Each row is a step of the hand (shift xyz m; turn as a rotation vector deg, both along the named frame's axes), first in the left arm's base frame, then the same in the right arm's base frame.
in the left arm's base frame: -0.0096 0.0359 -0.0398 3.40 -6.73 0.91
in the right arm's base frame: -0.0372 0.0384 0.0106 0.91 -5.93 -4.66
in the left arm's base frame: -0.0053 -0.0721 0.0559 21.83 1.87 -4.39
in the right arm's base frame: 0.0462 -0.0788 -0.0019 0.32 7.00 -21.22
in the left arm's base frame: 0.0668 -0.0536 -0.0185 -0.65 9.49 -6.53
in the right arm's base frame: -0.0098 -0.0352 -0.0796 -5.55 9.97 1.69
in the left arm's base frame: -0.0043 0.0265 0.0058 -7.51 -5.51 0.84
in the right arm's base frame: 0.0074 0.0239 0.0113 -1.25 -7.02 6.05
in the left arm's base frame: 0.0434 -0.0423 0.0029 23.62 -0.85 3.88
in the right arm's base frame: 0.0074 -0.0322 -0.0509 8.47 3.57 -22.12
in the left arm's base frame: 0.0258 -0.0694 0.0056 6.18 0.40 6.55
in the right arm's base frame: 0.0038 -0.0625 -0.0399 7.67 0.75 -4.67
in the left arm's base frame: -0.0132 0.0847 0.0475 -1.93 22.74 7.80
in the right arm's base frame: 0.0520 0.0724 0.0406 9.46 20.49 8.50
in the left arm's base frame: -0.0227 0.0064 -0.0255 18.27 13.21 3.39
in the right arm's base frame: -0.0288 0.0051 0.0187 8.31 16.12 -13.81
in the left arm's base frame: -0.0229 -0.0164 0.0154 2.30 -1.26 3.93
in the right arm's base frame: 0.0087 -0.0228 0.0208 4.17 -1.30 -1.81
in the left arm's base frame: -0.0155 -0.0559 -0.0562 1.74 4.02 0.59
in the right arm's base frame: -0.0634 -0.0493 -0.0080 1.33 4.17 -0.63
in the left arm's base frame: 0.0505 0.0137 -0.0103 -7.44 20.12 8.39
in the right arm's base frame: 0.0015 0.0253 -0.0469 8.67 16.72 13.27
